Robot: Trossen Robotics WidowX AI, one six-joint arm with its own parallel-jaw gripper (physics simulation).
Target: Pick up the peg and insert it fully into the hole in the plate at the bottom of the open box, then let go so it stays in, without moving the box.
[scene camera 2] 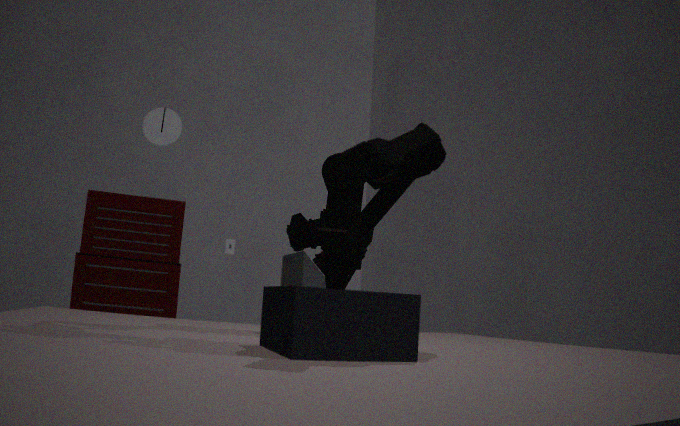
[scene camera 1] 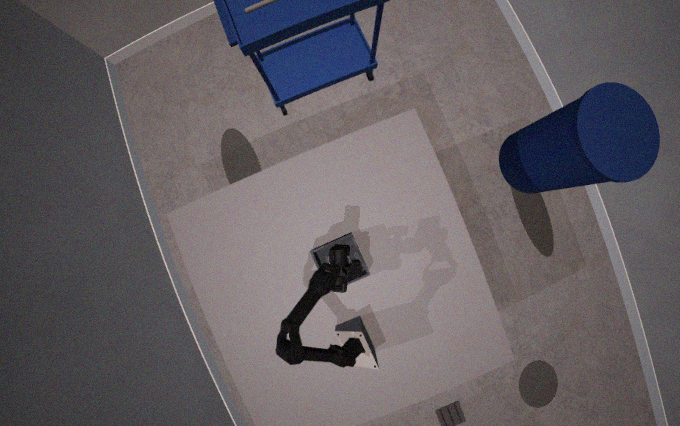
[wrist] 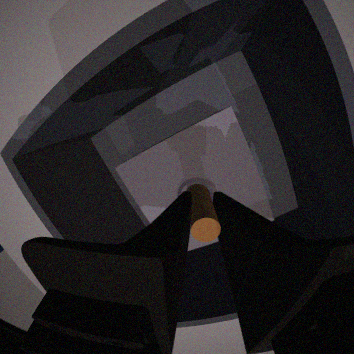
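Pixels of known places: gripper, fingertip midpoint: [wrist: 201, 198]; arm's base, origin of the base link: [scene camera 2: 314, 275] [scene camera 1: 357, 344].
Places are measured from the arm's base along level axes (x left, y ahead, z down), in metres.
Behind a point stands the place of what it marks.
Note:
The open box [scene camera 1: 358, 250] @(x -0.157, y 0.351, z 0.040 m) [scene camera 2: 351, 326] @(x -0.077, y 0.427, z 0.090 m) [wrist: 300, 105] @(x -0.095, y 0.247, z 0.076 m) is dark grey and stands on the table. Inside it, the pale plate [wrist: 160, 165] @(x -0.096, y 0.345, z 0.080 m) lies at the bottom, with a round ring around the hole [wrist: 197, 179] @(x -0.077, y 0.326, z 0.078 m). My gripper [scene camera 2: 336, 287] @(x -0.071, y 0.326, z 0.062 m) [wrist: 201, 198] @(x -0.071, y 0.326, z 0.062 m) points down into the box and is shut on the orange-brown peg [wrist: 206, 230] @(x -0.066, y 0.326, z 0.037 m). The peg's near end shows between the fingers, and its far end overlaps the hole in the wrist view. How deep it sits cannot be told. The box wall hides the fingertips in scene camera 2, and the arm covers them in scene camera 1.
A wedge-shaped mount [scene camera 1: 372, 358] @(x -0.040, y -0.059, z -0.040 m) [scene camera 2: 292, 269] @(x -0.047, y -0.016, z -0.009 m) carries the arm's base on the pale table [scene camera 1: 225, 240] @(x 0.398, y 0.621, z 0.138 m) [scene camera 2: 150, 386] @(x -0.340, y 0.668, z 0.138 m). Beyond the table stand a blue cart [scene camera 1: 321, 62], a blue barrel [scene camera 1: 617, 132] and a red tool cabinet [scene camera 2: 129, 230].

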